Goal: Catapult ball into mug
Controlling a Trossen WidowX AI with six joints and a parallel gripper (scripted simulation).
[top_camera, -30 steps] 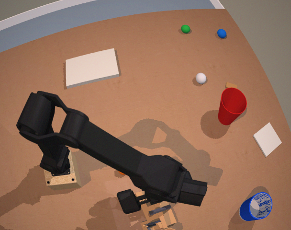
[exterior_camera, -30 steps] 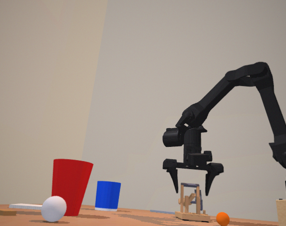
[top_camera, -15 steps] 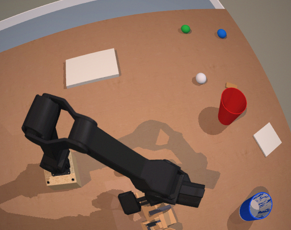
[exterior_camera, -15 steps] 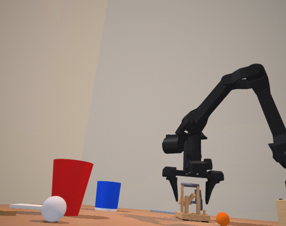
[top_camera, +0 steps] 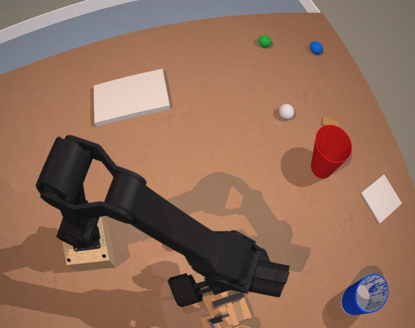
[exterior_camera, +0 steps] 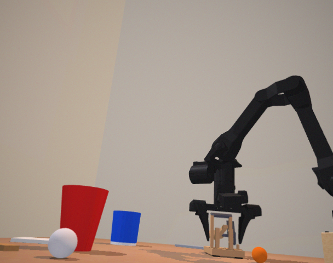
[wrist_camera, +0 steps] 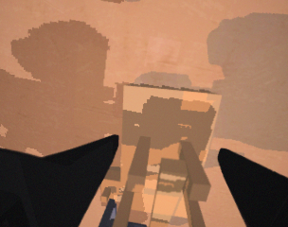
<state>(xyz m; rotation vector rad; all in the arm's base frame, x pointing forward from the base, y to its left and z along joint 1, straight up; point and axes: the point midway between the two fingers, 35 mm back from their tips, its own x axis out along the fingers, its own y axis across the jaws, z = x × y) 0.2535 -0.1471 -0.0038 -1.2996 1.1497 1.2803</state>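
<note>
Now: the catapult upright frame 50 mm above my gripper tip and 40 mm to the right of it. The rest, counted from my gripper tip: blue mug 300 mm ahead, 140 mm to the right; orange ball 120 mm to the left, 60 mm behind, 20 mm below; catapult 60 mm to the right, 20 mm above, 10 mm behind.
</note>
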